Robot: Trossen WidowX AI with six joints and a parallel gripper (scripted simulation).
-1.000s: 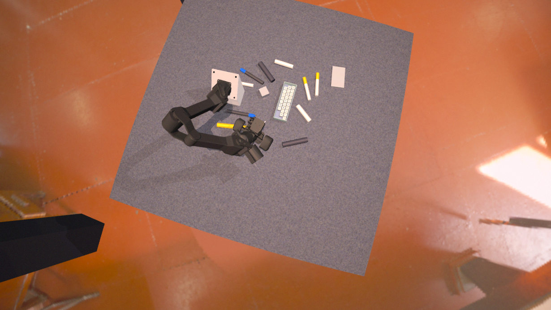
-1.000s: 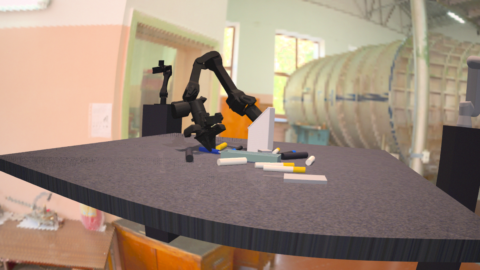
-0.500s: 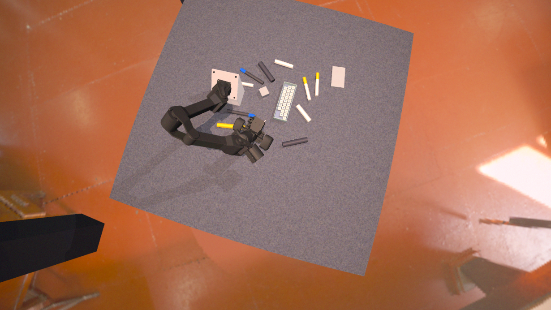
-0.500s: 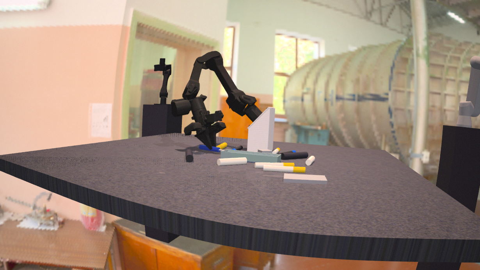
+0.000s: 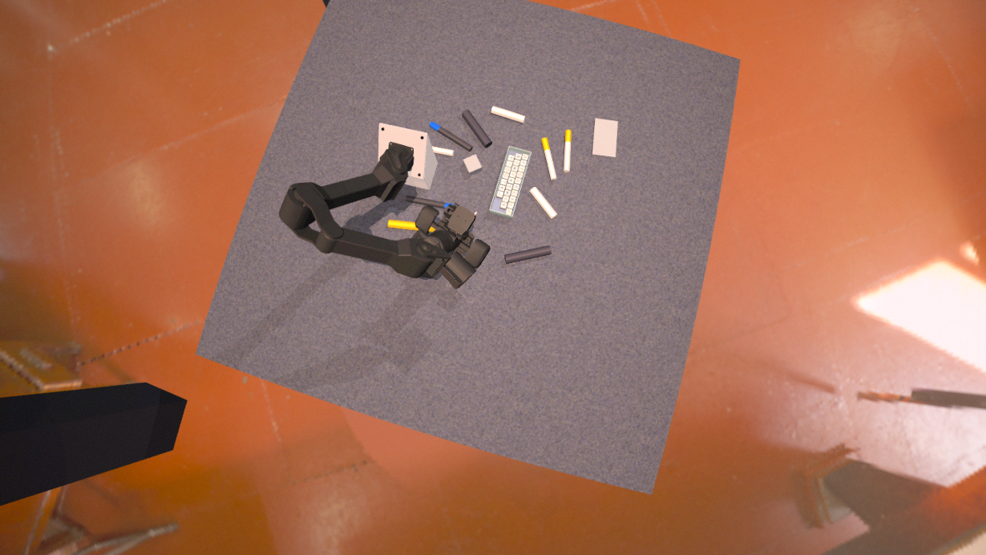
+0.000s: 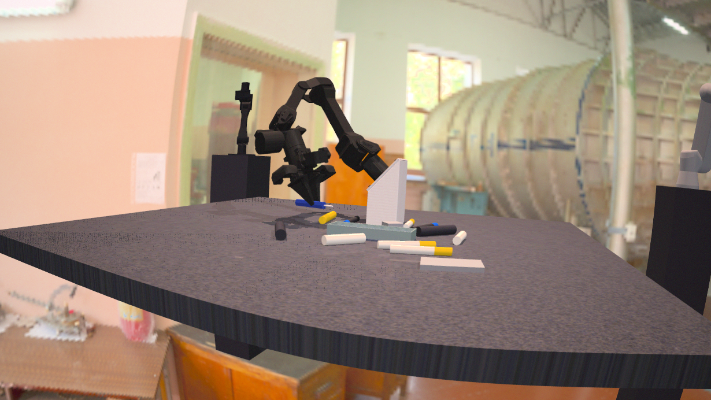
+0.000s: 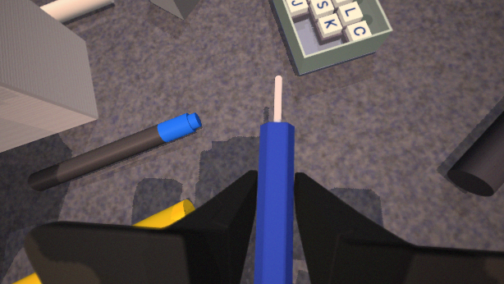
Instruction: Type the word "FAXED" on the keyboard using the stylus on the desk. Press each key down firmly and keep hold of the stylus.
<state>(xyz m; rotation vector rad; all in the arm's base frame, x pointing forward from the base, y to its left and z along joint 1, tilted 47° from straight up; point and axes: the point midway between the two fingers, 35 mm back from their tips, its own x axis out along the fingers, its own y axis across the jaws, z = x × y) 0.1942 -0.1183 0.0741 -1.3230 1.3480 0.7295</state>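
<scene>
My gripper tip is 10 mm to the right of the blue stylus. The rest, counted from my gripper tip: thin grey tip (10 mm ahead, 40 mm to the left); yellow cylinder (140 mm behind, 20 mm to the right, 50 mm below).
</scene>
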